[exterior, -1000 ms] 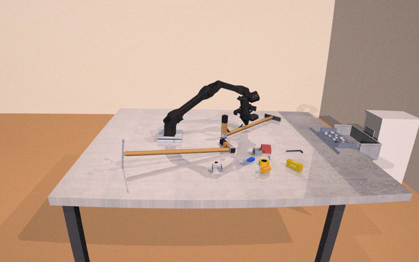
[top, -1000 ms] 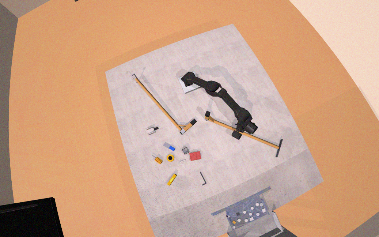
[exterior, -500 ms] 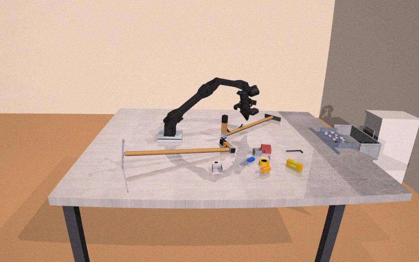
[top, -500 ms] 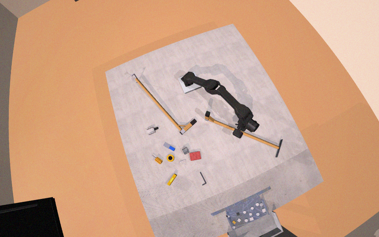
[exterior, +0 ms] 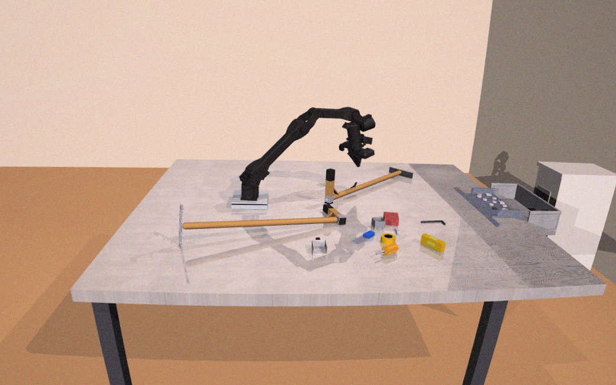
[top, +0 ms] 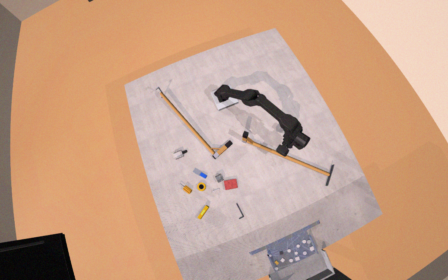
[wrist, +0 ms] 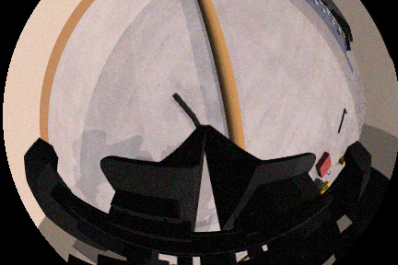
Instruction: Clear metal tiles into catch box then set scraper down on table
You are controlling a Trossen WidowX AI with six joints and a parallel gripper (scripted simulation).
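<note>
My gripper tip is 50 mm short of the long scraper, 20 mm to the left of it and 30 mm above it. From my gripper tip the other things lie so: grey box 10 mm ahead, 440 mm to the right, 90 mm below; hex key 250 mm ahead, 410 mm to the right, 90 mm below; red block 70 mm ahead, 390 mm to the right, 90 mm below.
</note>
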